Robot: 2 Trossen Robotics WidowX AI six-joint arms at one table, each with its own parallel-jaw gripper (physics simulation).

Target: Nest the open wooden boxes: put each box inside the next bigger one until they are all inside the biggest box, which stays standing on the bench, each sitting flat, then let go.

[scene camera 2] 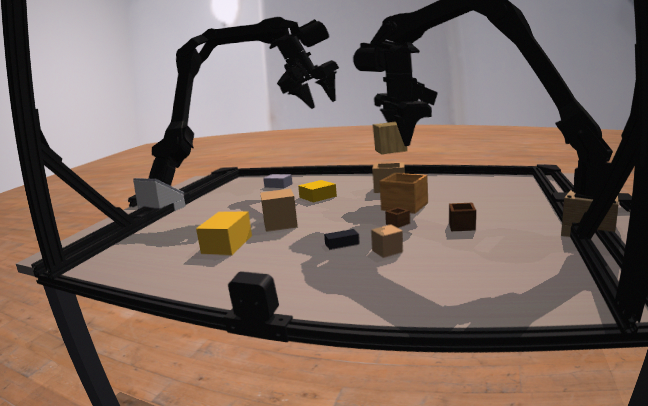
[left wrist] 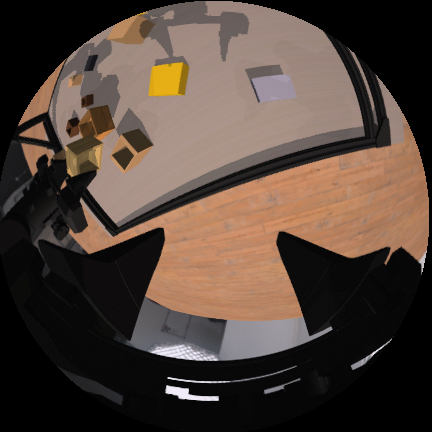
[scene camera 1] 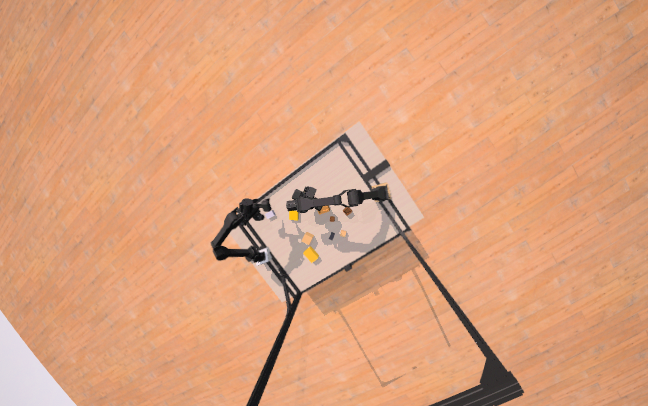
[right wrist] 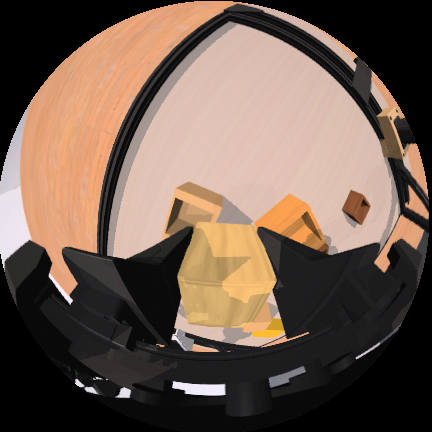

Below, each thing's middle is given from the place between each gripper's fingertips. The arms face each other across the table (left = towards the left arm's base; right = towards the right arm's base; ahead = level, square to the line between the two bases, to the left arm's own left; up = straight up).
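Labels:
Orange-brown box [scene camera 2: 408, 191]: 23 cm behind my left hand, 26 cm to the right, 16 cm below. Pale wooden box [scene camera 2: 387, 139]: 15 cm behind my left hand, 21 cm to the right, 7 cm below. Grey slab [left wrist: 272, 87]: 10 cm behind my left hand, 10 cm to the left, 18 cm below.
Grey slab: 3 cm ahead of my right hand, 33 cm to the left, 10 cm below. Pale wooden box: 2 cm behind my right hand, 2 cm to the left, 2 cm above. Orange-brown box: 10 cm behind my right hand, 2 cm to the right, 8 cm below.

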